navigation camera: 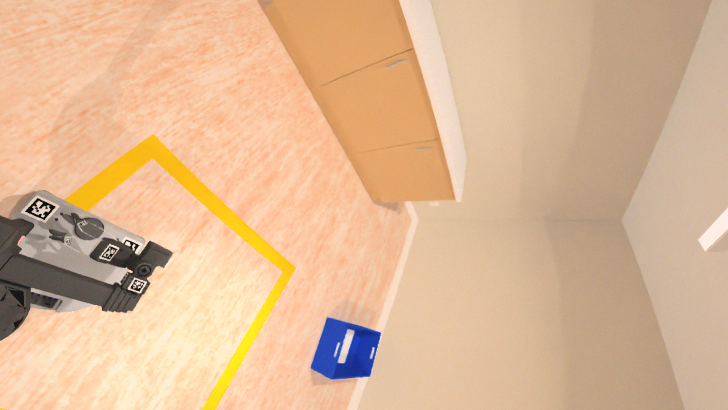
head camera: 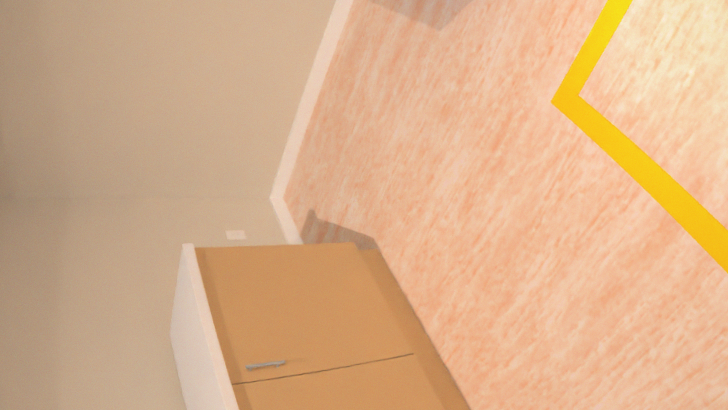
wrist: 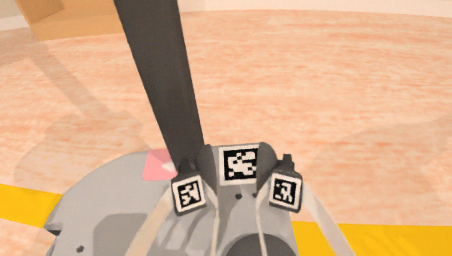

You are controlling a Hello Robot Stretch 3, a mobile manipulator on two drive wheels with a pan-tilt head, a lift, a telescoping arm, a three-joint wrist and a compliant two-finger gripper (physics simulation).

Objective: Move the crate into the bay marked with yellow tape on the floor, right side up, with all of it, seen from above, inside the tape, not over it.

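Seen in the pictures: gripper, fingertip midpoint: (navigation camera: 57, 222) (wrist: 235, 160); robot's base, link origin: (navigation camera: 89, 227).
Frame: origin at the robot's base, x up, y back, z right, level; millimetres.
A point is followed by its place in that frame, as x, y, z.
The blue crate (navigation camera: 327, 351) @(114, 214, 1540) stands upright with its open top up, near the wall at the lower middle of the navigation view. It has slots in its sides and a white patch inside. It is outside the yellow tape (head camera: 652, 180) @(1, -301, 609) (navigation camera: 219, 205) @(1, -349, 382) (wrist: 375, 240) @(1, -222, -57), beyond the tape's right-hand edge in that view. The crate does not show in the head or wrist views. My gripper (wrist: 235, 160) @(246, 12, -73) is open and empty in the wrist view, with its fingertips apart above my own base. It is well away from the crate. In the navigation view its fingers cannot be made out.
My grey base (navigation camera: 91, 249) (wrist: 120, 200) @(160, 154, -87) overlaps the tape line in the navigation view. The dark arm (navigation camera: 61, 277) @(502, 92, 7) extends over it. A tan cabinet (head camera: 300, 300) @(512, -1229, 1316) (navigation camera: 376, 106) @(501, -1344, 682) with a white top stands along the wall. A pale baseboard (head camera: 308, 101) @(47, -891, 2588) (navigation camera: 392, 300) @(80, -404, 2508) borders the floor behind the crate.
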